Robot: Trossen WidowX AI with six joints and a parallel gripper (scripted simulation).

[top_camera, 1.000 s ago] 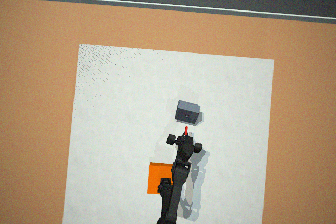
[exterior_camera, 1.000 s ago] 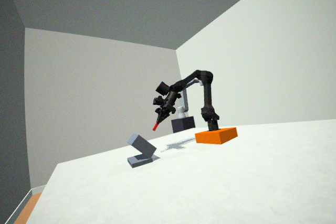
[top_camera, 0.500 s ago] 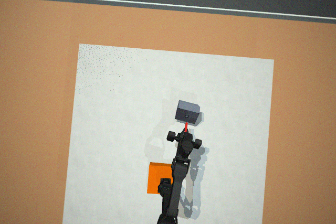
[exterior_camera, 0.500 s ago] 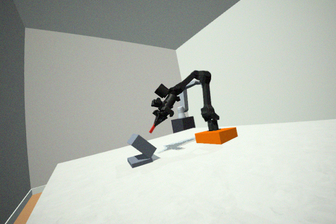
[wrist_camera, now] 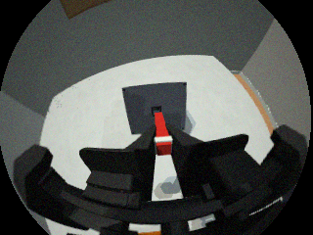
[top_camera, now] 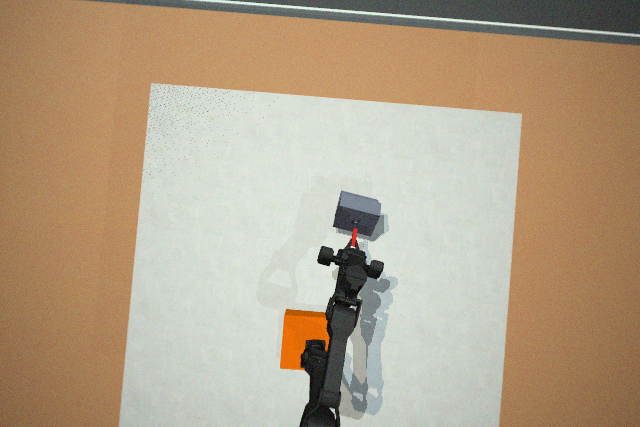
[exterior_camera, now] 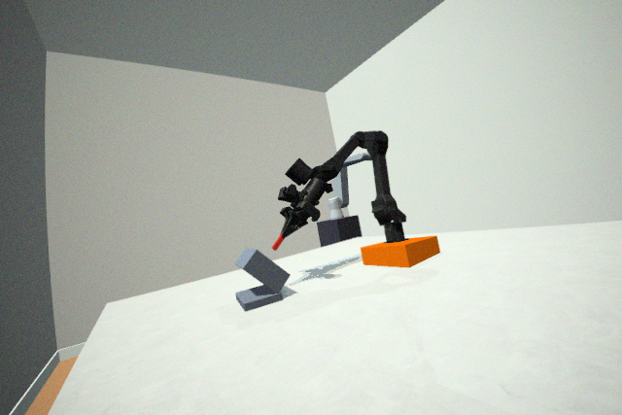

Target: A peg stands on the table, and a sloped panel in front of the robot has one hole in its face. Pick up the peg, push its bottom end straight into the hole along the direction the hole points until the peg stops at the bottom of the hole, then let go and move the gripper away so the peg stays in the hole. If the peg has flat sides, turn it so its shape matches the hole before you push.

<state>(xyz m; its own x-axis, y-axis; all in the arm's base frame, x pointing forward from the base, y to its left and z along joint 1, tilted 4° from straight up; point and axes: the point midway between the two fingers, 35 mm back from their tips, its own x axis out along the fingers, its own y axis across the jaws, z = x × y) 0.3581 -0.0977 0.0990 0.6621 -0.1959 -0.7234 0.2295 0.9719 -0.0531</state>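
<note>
The grey sloped panel lies 7 cm below my gripper tip, 7 cm ahead of it and 1 cm to the right of it. Round my gripper tip: red peg 1 cm behind, 1 cm above.
</note>
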